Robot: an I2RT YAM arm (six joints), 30 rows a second.
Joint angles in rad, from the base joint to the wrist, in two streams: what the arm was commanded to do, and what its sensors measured. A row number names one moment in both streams.
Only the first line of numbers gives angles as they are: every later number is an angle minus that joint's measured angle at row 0.
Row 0, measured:
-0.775, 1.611, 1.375, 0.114, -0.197, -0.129
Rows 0 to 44, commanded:
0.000, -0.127, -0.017, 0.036, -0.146, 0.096
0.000, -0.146, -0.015, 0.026, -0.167, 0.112
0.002, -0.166, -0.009, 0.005, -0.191, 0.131
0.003, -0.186, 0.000, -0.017, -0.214, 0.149
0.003, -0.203, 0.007, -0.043, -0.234, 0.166
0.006, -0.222, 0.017, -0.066, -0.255, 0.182
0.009, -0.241, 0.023, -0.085, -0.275, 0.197
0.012, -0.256, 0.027, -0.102, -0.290, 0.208
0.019, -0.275, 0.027, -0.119, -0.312, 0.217
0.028, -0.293, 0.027, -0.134, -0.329, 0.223
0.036, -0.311, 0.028, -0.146, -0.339, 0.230
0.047, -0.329, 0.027, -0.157, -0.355, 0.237
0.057, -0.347, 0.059, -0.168, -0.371, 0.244
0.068, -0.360, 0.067, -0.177, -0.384, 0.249
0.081, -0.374, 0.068, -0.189, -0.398, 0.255
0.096, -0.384, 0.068, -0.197, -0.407, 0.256
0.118, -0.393, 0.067, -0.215, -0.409, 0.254
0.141, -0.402, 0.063, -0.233, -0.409, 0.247
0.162, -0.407, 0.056, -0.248, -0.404, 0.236
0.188, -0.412, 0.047, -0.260, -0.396, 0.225
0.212, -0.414, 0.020, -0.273, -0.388, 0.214
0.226, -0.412, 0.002, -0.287, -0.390, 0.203
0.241, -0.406, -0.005, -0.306, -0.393, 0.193
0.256, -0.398, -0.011, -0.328, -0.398, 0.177
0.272, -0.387, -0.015, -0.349, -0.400, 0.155
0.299, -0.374, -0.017, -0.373, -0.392, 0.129
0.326, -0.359, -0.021, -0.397, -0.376, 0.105
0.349, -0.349, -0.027, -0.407, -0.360, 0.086
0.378, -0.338, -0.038, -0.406, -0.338, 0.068
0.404, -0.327, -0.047, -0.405, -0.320, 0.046
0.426, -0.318, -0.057, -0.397, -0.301, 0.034
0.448, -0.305, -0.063, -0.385, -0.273, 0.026
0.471, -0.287, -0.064, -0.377, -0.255, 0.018
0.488, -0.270, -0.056, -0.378, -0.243, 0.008
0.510, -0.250, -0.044, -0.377, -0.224, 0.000
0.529, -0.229, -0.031, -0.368, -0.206, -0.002
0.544, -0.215, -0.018, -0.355, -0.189, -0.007
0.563, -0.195, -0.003, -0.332, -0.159, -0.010
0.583, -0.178, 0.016, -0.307, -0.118, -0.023
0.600, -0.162, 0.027, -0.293, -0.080, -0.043
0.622, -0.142, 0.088, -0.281, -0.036, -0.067
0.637, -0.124, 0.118, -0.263, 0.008, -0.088
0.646, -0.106, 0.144, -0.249, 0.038, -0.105
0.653, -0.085, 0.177, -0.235, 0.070, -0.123
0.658, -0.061, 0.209, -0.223, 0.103, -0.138
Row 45, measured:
0.641, -0.077, 0.095, -0.357, -0.043, -0.060
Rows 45 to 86, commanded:
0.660, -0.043, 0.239, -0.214, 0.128, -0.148
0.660, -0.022, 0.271, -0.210, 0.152, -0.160
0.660, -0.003, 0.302, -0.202, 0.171, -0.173
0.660, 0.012, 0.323, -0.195, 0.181, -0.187
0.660, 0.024, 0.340, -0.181, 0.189, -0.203
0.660, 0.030, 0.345, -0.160, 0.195, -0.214
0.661, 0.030, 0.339, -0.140, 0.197, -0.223
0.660, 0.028, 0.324, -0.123, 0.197, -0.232
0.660, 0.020, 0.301, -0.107, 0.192, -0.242
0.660, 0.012, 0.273, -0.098, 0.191, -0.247
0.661, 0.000, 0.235, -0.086, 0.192, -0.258
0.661, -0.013, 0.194, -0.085, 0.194, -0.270
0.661, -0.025, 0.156, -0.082, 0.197, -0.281
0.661, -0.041, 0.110, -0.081, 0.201, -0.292
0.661, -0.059, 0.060, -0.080, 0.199, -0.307
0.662, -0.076, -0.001, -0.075, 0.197, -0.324
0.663, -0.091, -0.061, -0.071, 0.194, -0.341
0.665, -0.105, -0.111, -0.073, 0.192, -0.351
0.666, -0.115, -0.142, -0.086, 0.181, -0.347
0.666, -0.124, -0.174, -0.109, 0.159, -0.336
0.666, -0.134, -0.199, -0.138, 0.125, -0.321
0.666, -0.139, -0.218, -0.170, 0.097, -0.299
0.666, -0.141, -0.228, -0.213, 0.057, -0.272
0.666, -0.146, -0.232, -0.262, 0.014, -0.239
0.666, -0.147, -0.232, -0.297, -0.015, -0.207
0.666, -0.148, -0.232, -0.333, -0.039, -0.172
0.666, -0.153, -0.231, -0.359, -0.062, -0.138
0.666, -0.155, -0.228, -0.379, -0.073, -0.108
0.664, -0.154, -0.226, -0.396, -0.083, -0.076
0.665, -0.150, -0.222, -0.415, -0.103, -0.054
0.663, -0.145, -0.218, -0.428, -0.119, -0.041
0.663, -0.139, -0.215, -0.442, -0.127, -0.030
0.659, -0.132, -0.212, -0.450, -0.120, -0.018
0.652, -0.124, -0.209, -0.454, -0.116, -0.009
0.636, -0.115, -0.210, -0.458, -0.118, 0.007
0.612, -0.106, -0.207, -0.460, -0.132, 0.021
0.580, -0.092, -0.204, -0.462, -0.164, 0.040
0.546, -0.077, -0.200, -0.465, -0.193, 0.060
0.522, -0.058, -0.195, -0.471, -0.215, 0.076
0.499, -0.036, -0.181, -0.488, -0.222, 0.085
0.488, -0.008, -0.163, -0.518, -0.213, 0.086
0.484, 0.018, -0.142, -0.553, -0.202, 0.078
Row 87, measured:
0.512, -0.037, -0.199, -0.469, -0.174, 0.026
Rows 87 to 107, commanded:
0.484, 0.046, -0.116, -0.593, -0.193, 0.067
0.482, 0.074, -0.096, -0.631, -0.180, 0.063
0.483, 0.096, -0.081, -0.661, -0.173, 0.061
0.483, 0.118, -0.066, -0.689, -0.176, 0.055
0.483, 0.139, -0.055, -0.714, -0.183, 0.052
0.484, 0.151, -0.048, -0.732, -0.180, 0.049
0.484, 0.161, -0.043, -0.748, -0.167, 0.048
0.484, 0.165, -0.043, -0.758, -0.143, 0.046
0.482, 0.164, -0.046, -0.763, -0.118, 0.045
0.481, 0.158, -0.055, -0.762, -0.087, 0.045
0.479, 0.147, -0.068, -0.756, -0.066, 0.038
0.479, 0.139, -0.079, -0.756, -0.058, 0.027
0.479, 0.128, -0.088, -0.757, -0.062, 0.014
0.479, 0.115, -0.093, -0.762, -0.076, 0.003
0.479, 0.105, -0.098, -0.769, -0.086, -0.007
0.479, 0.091, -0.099, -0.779, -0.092, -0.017
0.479, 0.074, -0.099, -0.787, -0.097, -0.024
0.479, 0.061, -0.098, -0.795, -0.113, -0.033
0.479, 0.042, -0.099, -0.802, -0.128, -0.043
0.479, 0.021, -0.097, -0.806, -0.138, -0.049
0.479, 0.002, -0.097, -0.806, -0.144, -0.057
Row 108, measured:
0.477, 0.079, -0.095, -0.765, -0.117, -0.014
